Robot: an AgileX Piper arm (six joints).
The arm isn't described. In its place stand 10 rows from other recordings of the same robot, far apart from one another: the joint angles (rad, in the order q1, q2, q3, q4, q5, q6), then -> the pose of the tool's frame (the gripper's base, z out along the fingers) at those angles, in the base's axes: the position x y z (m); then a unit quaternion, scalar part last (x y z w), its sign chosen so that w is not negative.
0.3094 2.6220 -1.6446 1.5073 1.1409 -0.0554 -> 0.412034 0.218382 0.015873 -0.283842 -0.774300 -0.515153 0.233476
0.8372 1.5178 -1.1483 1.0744 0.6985 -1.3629 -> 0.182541 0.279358 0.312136 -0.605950 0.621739 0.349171 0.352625
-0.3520 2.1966 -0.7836 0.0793 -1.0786 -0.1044 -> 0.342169 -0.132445 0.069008 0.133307 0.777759 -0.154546 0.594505
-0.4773 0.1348 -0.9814 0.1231 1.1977 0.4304 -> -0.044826 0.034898 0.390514 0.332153 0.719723 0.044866 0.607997
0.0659 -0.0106 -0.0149 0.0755 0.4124 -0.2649 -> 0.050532 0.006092 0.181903 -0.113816 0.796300 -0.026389 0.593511
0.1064 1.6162 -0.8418 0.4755 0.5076 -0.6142 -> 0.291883 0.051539 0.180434 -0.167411 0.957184 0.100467 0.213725
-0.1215 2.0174 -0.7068 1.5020 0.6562 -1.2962 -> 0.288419 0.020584 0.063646 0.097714 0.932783 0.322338 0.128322
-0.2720 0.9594 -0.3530 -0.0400 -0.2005 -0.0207 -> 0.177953 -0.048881 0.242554 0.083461 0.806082 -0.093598 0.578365
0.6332 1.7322 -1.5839 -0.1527 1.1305 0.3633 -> 0.304767 0.208174 0.318579 -0.150495 0.967770 0.024896 0.200382
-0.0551 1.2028 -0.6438 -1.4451 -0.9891 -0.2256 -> 0.220480 0.063387 0.291774 -0.690013 0.319512 -0.126673 0.636984
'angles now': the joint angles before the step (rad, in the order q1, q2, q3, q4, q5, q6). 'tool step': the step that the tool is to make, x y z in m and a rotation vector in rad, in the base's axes. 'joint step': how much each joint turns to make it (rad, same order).
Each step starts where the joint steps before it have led.
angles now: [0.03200, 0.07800, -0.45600, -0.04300, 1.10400, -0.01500]
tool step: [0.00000, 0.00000, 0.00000, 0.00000, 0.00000, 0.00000]
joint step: [0.00000, 0.00000, 0.00000, 0.00000, 0.00000, 0.00000]
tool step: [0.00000, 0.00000, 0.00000, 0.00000, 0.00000, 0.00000]
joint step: [0.00000, 0.00000, 0.00000, 0.00000, 0.00000, 0.00000]
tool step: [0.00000, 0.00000, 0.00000, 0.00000, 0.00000, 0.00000]
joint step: [0.00000, 0.00000, 0.00000, 0.00000, 0.00000, 0.00000]
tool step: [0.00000, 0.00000, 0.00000, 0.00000, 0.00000, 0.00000]
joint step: [0.00000, 0.00000, 0.00000, 0.00000, 0.00000, 0.00000]
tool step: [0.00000, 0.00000, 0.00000, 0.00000, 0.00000, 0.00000]
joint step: [0.00000, 0.00000, 0.00000, 0.00000, 0.00000, 0.00000]
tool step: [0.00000, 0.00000, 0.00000, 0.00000, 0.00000, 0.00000]
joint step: [0.00000, 0.00000, 0.00000, 0.00000, 0.00000, 0.00000]
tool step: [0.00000, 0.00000, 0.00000, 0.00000, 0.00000, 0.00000]
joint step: [0.00000, 0.00000, 0.00000, 0.00000, 0.00000, 0.00000]
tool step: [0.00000, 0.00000, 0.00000, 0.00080, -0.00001, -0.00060]
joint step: [-0.00001, 0.00000, 0.00000, 0.00000, 0.00000, 0.00100]
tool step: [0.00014, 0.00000, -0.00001, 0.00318, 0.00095, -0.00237]
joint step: [0.00009, 0.00100, 0.00001, -0.00006, -0.00001, 0.00407]
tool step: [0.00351, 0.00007, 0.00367, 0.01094, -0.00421, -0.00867]
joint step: [-0.00011, 0.02299, -0.00901, -0.00091, -0.01798, 0.01490]
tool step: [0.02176, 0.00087, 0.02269, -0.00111, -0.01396, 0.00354]
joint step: [0.00008, 0.14000, -0.06600, -0.00008, -0.08799, 0.00009]
